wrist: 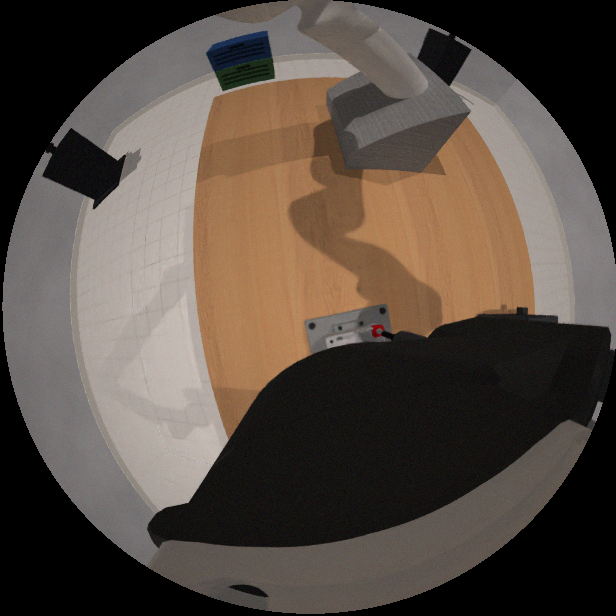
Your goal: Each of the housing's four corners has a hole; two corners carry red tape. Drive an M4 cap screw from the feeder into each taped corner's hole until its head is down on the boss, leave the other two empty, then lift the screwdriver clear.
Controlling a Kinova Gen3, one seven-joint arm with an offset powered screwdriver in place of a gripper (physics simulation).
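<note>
The grey housing [347,332] lies on the wooden table, its near part hidden behind the black screwdriver body [402,436]. Three corners show: two bare holes at the far right [381,310] and far left [312,325], and a red-taped corner [377,330] at the right. The screwdriver bit tip [388,332] sits right at that red corner. I cannot tell whether a screw is on the bit or in the hole. The other taped corner is hidden. The feeder is only a dark edge [517,312] past the tool body.
The arm's grey base block [393,129] stands at the table's far side. A blue and green box [242,59] lies beyond the table. Black boxes stand at the left [83,166] and far right [443,54] on the tiled floor.
</note>
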